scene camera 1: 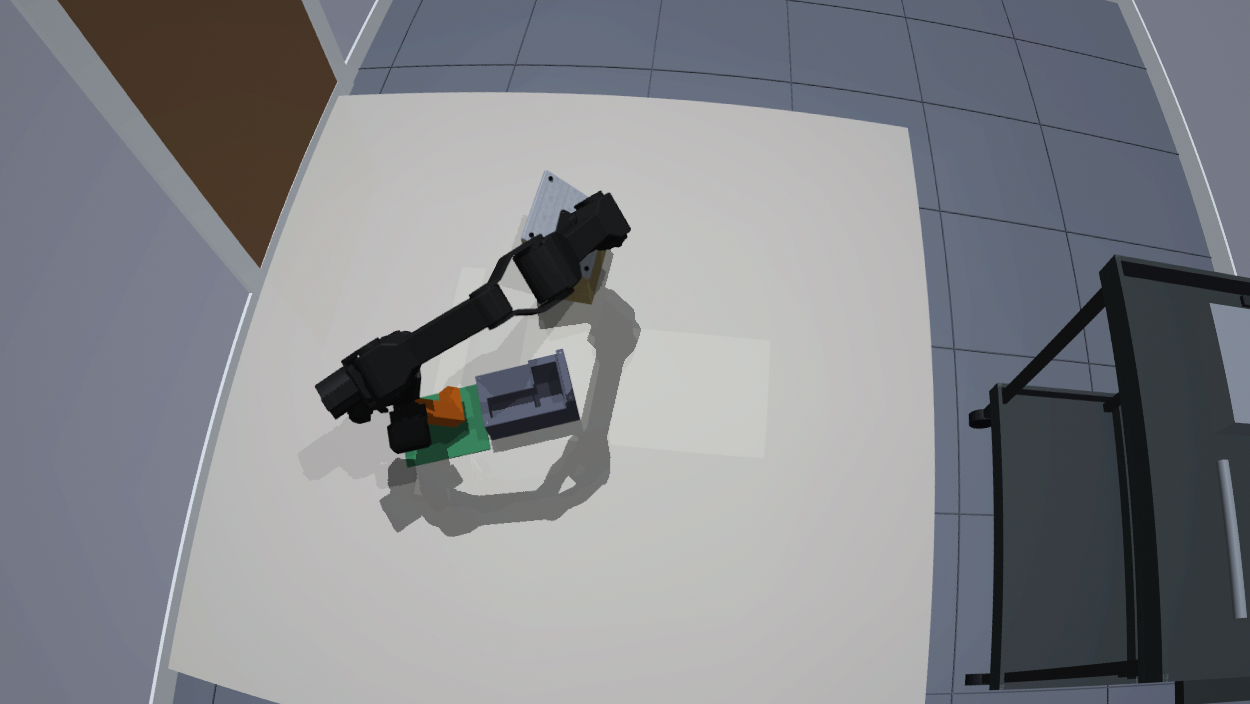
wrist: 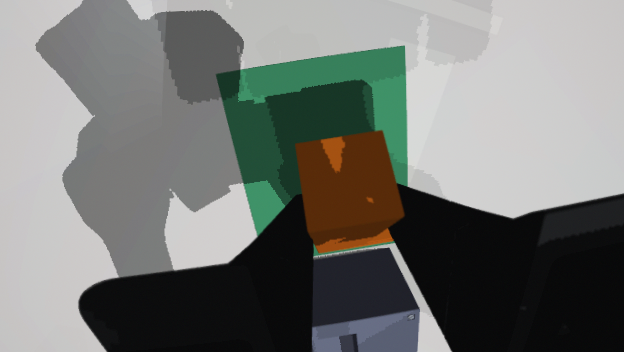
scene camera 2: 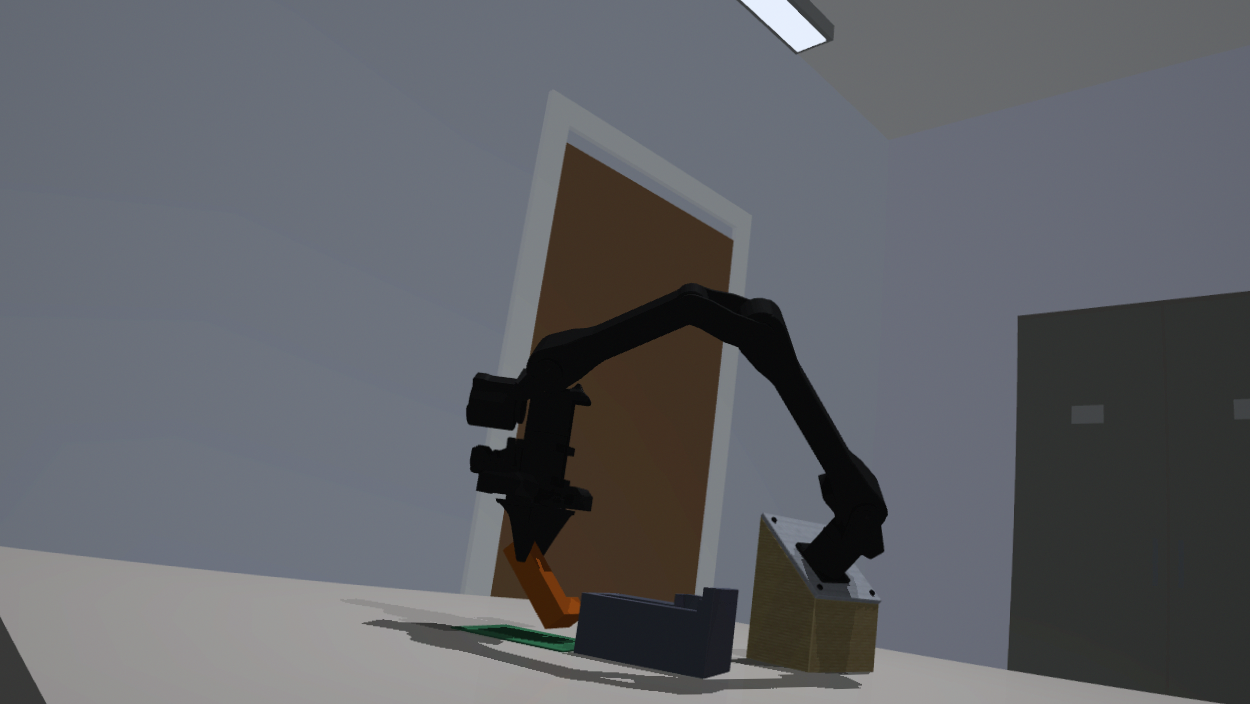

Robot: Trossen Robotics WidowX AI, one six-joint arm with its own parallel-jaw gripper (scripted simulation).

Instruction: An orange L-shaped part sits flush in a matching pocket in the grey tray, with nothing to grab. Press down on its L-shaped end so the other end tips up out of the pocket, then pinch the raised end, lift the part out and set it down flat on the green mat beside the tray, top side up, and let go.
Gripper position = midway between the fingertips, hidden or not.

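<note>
There's a green mat [scene camera 1: 469, 437] that I can see, and the wrist view shows the green mat [wrist: 269, 109] too. I also see an orange L-shaped part [scene camera 2: 554, 610]; scene camera 1 gives me the orange L-shaped part [scene camera 1: 448, 411] as well, and so does the wrist view, with the orange L-shaped part [wrist: 350, 196]. My gripper [scene camera 2: 527, 562] carries the orange L-shaped part, and I can see my gripper [scene camera 1: 417, 410] in another view, plus my gripper [wrist: 342, 197] from the wrist.
</note>
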